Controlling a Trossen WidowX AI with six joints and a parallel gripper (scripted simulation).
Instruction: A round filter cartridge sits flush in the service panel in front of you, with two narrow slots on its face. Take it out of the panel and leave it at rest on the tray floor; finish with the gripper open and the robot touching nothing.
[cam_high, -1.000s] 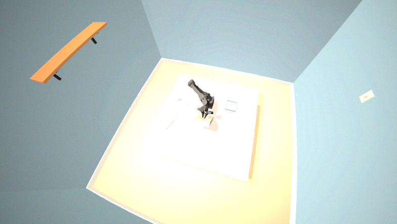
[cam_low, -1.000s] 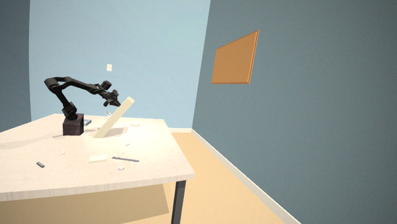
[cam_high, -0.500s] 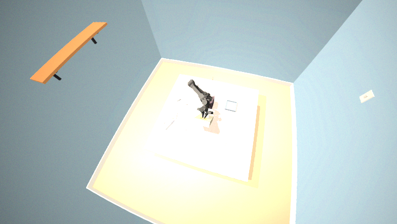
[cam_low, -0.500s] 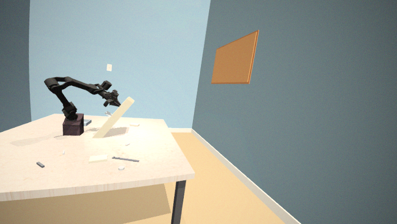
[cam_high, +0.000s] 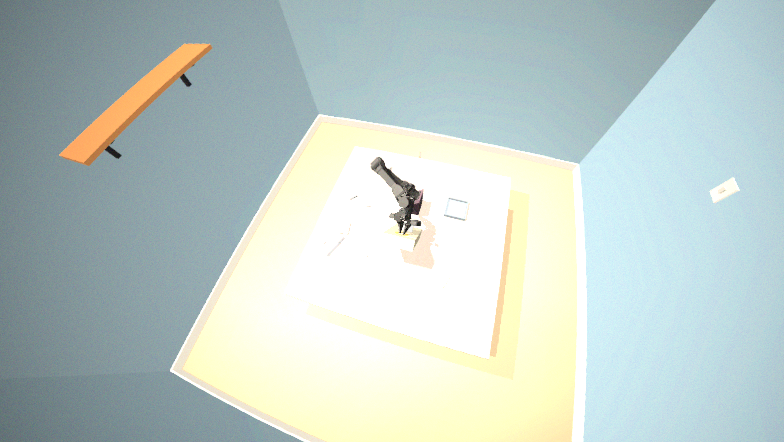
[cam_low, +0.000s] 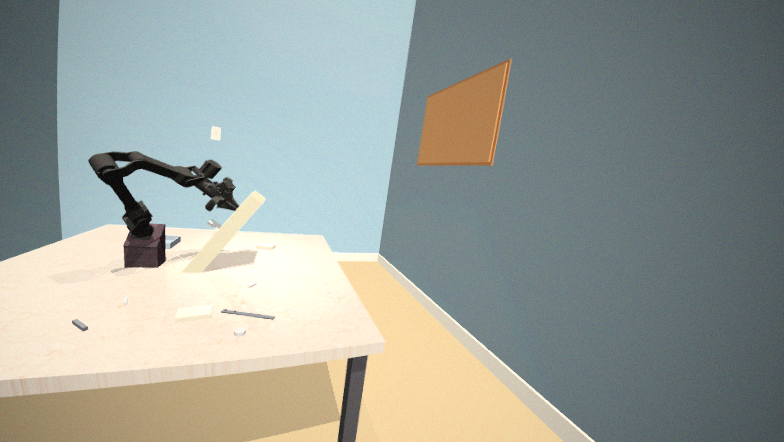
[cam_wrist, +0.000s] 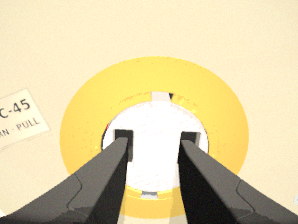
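My gripper tip is now 10 mm short of the white filter cartridge and 10 mm above it. From my gripper tip the other things lie so: cream service panel 80 mm below, 30 mm behind; tray 420 mm behind, 270 mm to the left, 260 mm below.
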